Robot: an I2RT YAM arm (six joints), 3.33 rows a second.
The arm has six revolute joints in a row. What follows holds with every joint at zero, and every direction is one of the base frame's. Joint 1 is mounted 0.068 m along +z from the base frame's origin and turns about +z. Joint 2 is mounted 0.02 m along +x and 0.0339 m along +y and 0.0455 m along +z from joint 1 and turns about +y. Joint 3 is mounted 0.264 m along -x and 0.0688 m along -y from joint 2 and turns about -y. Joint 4 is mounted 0.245 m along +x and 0.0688 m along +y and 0.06 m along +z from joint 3 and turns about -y. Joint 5 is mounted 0.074 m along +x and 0.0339 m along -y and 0.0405 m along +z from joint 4 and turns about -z. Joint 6 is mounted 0.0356 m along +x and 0.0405 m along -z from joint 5 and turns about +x. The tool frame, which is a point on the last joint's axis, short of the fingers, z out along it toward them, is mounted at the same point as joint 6; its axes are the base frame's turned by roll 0, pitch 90 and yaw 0 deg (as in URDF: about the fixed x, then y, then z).
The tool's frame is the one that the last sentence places.
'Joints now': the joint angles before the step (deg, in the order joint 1, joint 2, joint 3, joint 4, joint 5, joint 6). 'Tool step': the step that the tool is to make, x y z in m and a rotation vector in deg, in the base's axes. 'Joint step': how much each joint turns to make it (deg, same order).
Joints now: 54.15, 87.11, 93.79, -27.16, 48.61, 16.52
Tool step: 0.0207, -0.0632, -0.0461, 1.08, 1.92, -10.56
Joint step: -10.28, -8.44, -17.13, 5.89, -0.55, 3.16
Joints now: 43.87, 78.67, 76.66, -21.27, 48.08, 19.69
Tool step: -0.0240, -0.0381, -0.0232, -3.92, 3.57, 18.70
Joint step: -4.67, -11.76, -13.45, 3.60, -21.48, -11.76
